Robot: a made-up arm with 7 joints. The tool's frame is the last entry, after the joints. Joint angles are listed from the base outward.
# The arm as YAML. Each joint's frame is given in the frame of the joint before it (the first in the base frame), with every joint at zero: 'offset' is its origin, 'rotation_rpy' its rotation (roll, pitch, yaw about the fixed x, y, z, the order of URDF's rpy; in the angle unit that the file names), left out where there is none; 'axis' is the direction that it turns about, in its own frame. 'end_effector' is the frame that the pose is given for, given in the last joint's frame.
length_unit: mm
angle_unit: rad
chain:
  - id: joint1
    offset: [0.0, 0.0, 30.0]
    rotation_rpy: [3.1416, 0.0, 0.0]
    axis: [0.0, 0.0, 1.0]
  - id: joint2
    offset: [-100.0, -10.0, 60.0]
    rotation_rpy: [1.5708, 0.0, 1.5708]
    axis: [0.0, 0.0, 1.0]
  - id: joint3
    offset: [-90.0, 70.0, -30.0]
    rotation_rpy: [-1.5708, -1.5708, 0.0]
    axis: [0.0, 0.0, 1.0]
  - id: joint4
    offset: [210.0, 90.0, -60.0]
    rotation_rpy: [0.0, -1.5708, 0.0]
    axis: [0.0, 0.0, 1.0]
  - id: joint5
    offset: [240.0, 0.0, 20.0]
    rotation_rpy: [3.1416, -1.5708, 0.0]
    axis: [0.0, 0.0, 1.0]
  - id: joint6
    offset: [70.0, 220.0, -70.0]
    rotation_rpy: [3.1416, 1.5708, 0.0]
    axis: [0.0, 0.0, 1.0]
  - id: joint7
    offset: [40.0, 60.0, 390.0]
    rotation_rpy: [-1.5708, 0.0, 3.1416]
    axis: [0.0, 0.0, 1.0]
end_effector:
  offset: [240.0, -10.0, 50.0]
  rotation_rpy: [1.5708, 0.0, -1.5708]
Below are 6 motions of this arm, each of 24 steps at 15 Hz.
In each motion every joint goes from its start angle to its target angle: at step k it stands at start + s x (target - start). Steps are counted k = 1, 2, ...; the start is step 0. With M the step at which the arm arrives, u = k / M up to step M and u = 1 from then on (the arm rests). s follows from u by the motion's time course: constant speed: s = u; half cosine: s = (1 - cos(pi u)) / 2; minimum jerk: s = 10 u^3 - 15 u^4 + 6 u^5.
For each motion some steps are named. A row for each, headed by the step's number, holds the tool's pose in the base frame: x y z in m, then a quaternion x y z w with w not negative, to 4 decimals.
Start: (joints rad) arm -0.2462 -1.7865 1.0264 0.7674 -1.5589 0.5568 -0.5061
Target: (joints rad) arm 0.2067 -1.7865 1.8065 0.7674 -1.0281 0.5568 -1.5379
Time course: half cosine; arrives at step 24
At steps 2, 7, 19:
2: -0.0239 -0.5905 -0.0923 -0.6583 0.0913 0.0118 0.7471
7: 0.0208 -0.5887 -0.0558 -0.6655 -0.0514 0.0022 0.7446
19: -0.0279 -0.4683 0.2935 -0.7602 -0.4843 -0.0111 0.4329

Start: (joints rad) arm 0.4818 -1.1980 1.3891 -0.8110 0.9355 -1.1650 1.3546
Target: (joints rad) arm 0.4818 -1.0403 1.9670 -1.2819 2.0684 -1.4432 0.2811
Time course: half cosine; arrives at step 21
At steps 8, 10, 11, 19, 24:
8: -0.2219 -0.1827 0.1256 0.5107 0.0939 -0.8231 0.2300
10: -0.2629 -0.1832 0.0650 0.5470 0.0870 -0.8016 0.2249
11: -0.2766 -0.1816 0.0306 0.5645 0.0854 -0.7897 0.2244
19: -0.2502 -0.1508 -0.1729 0.6492 0.0832 -0.7099 0.2600
24: -0.2444 -0.1484 -0.1817 0.6526 0.0828 -0.7055 0.2636

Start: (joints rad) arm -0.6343 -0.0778 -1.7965 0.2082 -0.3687 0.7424 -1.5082
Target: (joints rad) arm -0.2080 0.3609 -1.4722 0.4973 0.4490 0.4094 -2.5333
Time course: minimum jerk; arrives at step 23
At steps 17, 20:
17: -0.1435 0.7004 0.2400 0.6682 -0.7283 0.0487 0.1441
20: -0.0691 0.6637 0.2868 0.6109 -0.7870 -0.0160 0.0839

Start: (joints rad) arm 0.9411 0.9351 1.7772 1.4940 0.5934 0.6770 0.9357
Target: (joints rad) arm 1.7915 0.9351 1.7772 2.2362 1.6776 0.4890 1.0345
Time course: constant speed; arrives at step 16
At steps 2, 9, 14, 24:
2: -0.3445 0.4630 -0.3462 -0.3626 -0.5625 0.7411 0.0534
9: -0.3347 0.5047 -0.2264 -0.1954 -0.5737 0.7680 0.2070
14: -0.2939 0.4984 -0.1392 -0.0790 -0.5755 0.7618 0.2868
24: -0.2727 0.4865 -0.1076 -0.0347 -0.5738 0.7568 0.3112

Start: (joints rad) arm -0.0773 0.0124 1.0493 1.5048 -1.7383 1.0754 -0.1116
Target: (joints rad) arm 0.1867 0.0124 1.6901 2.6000 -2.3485 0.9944 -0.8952
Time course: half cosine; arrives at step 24
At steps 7, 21, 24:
7: -0.6125 0.1971 -0.2634 0.2424 0.6882 -0.2157 0.6489
21: -0.3510 0.5827 0.0749 0.3566 0.6895 -0.5321 0.3381
24: -0.3214 0.5910 0.0870 0.3615 0.6876 -0.5436 0.3179

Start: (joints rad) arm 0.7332 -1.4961 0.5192 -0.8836 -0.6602 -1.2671 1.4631
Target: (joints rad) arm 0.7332 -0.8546 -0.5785 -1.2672 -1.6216 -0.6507 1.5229
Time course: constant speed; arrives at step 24
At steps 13, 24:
13: 0.0090 0.1970 -0.1985 -0.4702 0.5424 -0.1201 0.6858
24: -0.0793 0.2123 -0.1212 -0.2996 0.4007 0.3688 0.7834

